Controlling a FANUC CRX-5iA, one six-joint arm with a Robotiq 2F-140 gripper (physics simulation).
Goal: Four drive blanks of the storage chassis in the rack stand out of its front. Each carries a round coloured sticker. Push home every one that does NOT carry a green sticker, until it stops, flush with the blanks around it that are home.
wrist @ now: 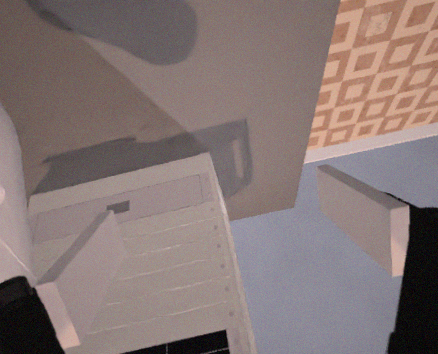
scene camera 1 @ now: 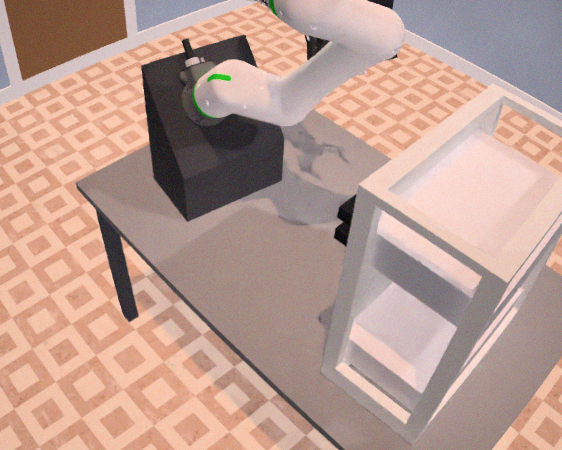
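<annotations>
Rack: in the wrist view [180,278], in scene camera 1 [444,242].
</annotations>
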